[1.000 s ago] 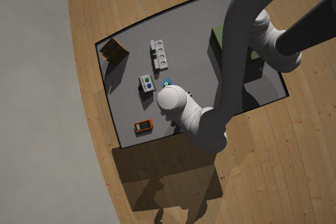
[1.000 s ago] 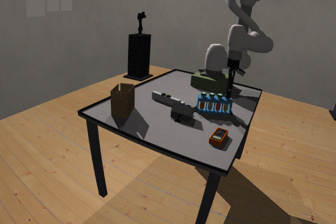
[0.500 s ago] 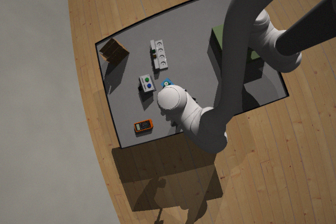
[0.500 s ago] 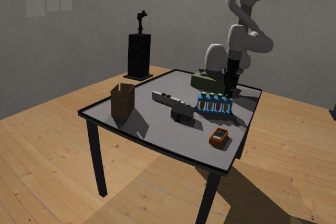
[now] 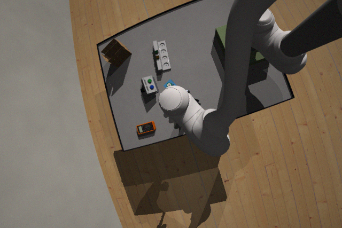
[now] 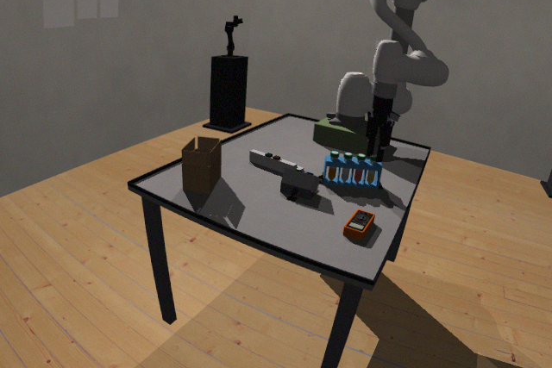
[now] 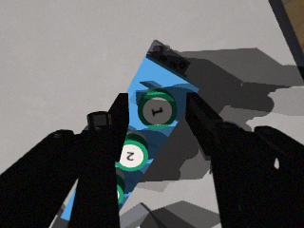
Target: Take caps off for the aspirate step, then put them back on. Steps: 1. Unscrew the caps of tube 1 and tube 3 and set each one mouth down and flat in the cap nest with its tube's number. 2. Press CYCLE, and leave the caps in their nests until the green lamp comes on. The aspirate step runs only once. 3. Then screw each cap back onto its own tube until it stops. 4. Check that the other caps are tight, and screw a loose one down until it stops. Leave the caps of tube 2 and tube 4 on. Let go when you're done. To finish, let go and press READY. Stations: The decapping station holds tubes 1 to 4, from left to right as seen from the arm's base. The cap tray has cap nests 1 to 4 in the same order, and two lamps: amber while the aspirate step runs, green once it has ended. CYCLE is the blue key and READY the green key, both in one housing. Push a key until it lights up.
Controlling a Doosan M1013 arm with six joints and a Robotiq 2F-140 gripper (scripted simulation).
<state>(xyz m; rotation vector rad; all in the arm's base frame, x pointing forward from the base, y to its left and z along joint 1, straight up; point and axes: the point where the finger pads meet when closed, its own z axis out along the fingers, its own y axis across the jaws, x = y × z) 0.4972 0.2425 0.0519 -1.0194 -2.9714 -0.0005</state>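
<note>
My gripper is now 3 cm above the cap 1. The rest, counted from my hand: cap 2: 5 cm to the right, 3 cm below, 2 cm ahead; then key housing: 22 cm to the right, 20 cm ahead, 9 cm below; then blue key: 19 cm to the right, 18 cm ahead, 8 cm below.
</note>
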